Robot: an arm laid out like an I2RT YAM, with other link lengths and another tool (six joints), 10 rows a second.
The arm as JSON. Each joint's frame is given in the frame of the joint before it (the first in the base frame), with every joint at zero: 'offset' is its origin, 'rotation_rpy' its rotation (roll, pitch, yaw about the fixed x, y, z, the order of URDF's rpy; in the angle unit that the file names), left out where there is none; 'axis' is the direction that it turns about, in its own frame. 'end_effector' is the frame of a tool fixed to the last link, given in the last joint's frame.
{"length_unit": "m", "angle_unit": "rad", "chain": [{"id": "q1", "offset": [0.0, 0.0, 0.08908], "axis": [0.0, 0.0, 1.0]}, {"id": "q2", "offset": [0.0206, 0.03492, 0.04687], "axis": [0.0, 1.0, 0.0]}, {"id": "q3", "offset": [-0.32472, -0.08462, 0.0], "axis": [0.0, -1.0, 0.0]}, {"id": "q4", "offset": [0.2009, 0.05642, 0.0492], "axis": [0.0, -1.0, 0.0]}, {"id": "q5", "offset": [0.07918, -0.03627, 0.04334], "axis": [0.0, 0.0, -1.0]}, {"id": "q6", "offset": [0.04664, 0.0, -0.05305], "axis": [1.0, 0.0, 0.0]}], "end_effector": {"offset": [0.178, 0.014, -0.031], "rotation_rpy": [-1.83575, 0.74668, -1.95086]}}
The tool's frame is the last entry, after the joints.
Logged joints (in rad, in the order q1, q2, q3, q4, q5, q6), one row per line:
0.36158, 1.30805, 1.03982, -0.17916, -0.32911, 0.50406
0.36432, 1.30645, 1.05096, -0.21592, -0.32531, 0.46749
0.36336, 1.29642, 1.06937, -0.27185, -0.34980, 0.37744
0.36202, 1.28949, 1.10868, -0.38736, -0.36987, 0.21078
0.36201, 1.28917, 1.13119, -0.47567, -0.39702, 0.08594
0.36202, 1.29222, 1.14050, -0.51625, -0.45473, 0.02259
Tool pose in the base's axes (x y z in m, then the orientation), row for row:
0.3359, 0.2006, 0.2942, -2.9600, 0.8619, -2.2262
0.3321, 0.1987, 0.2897, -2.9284, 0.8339, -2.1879
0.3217, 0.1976, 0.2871, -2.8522, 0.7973, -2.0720
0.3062, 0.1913, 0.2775, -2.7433, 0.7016, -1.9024
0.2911, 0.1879, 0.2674, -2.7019, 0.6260, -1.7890
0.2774, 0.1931, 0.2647, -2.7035, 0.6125, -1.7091
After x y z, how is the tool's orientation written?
As angles about the fixed x, y, z axes (roll, pitch, yaw), in radians.
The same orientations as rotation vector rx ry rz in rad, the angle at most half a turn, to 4 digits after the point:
-0.9214, 2.0864, 0.2769
-0.9577, 2.0910, 0.2486
-1.0549, 2.0588, 0.2062
-1.2225, 2.0125, 0.1132
-1.3604, 1.9711, 0.0676
-1.4492, 1.9224, 0.0953

